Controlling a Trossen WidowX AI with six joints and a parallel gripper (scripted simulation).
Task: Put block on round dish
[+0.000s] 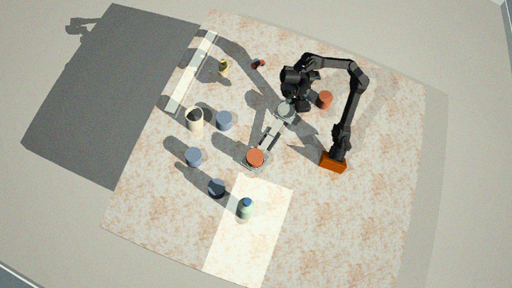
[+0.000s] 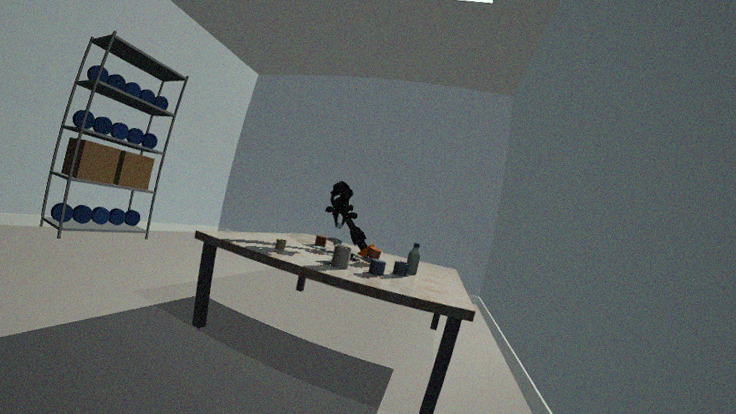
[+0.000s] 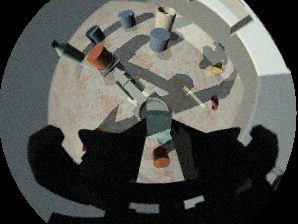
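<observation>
My gripper tip is 16 cm above the pale blue round dish, 12 cm to the left of it and 6 cm past it. From my gripper tip the other things lie so: pale green block (1 cm above); red toy car (25 cm to the right, 19 cm ahead, 15 cm below); cream cup (37 cm ahead, 16 cm to the left, 12 cm below).
</observation>
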